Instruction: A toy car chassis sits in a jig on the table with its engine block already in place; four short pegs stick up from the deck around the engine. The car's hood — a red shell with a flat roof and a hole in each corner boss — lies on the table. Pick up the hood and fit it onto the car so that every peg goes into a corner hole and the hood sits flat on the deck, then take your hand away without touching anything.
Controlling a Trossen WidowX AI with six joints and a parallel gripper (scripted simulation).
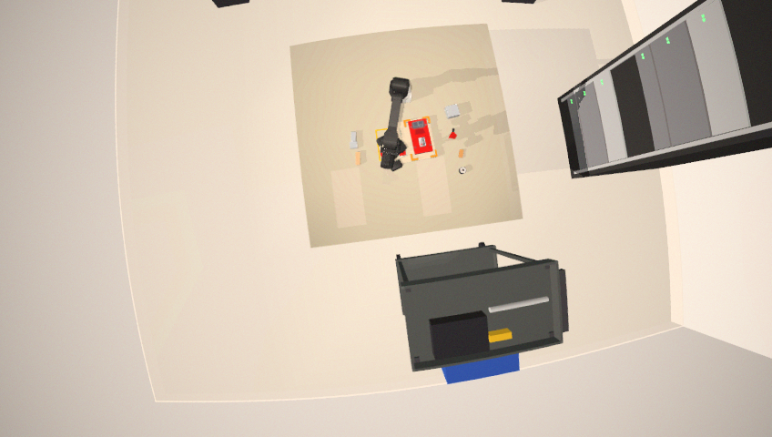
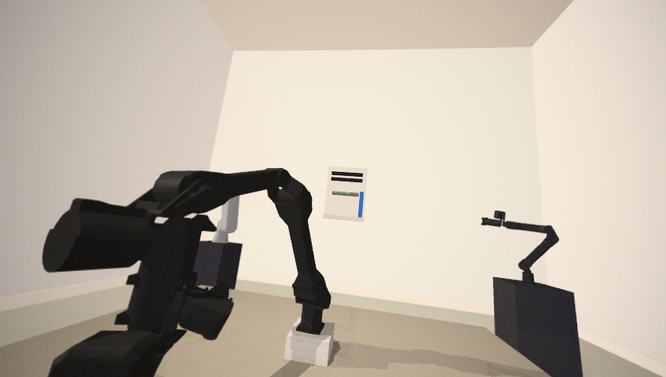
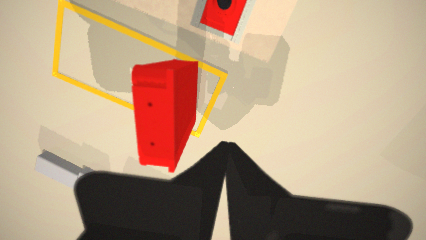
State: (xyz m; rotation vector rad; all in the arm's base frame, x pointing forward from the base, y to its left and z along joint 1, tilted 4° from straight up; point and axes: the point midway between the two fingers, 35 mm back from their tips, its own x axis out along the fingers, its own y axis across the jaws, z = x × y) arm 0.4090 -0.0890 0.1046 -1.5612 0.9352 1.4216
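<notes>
The red hood lies 5 cm below my gripper tip, 4 cm behind it and 1 cm to the right of it. From my gripper tip the other things lie so: jig (17 cm to the left, 12 cm behind, 9 cm below).
</notes>
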